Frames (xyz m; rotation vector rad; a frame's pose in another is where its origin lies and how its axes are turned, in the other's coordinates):
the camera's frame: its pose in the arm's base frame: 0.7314 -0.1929 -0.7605 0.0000 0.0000 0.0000
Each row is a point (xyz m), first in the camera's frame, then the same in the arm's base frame.
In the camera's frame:
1: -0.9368 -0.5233 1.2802
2: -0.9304 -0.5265 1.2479
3: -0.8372 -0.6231 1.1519
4: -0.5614 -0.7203 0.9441
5: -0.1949 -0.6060 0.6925
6: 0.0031 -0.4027 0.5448
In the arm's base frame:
1: -0.2054 -0.7162 0.5197
2: -0.1990 -0.7194 0.4874
3: -0.1058 -0.8160 0.3914
4: 0.1700 -0.9132 0.1836
5: 0.5365 -0.7989 -0.0680
6: 0.7345 -0.5956 -0.2157

